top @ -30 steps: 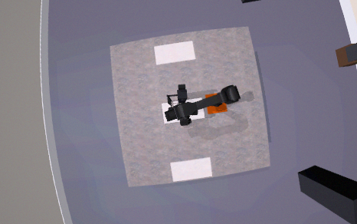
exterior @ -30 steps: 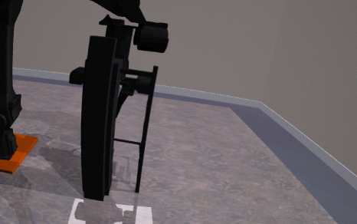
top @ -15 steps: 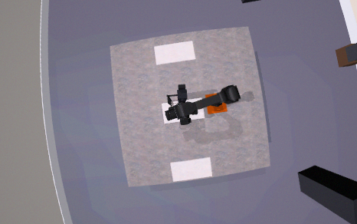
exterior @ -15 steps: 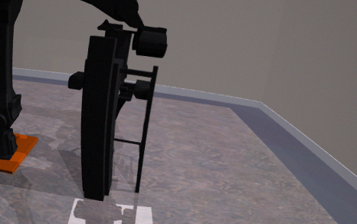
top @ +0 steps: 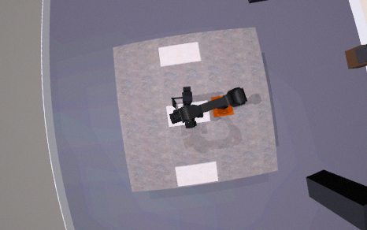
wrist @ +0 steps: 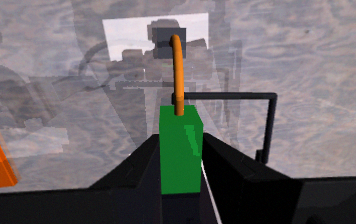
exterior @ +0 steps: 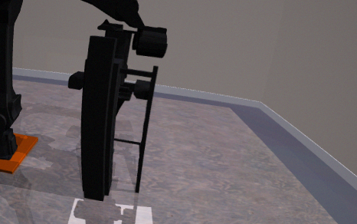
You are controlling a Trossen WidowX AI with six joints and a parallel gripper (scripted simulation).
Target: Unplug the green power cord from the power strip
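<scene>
My gripper tip is now 11 cm above the grey block, 5 cm to the right of it and 1 cm short of it. From my gripper tip the other things lie so: green plug: 3 cm to the right.
</scene>
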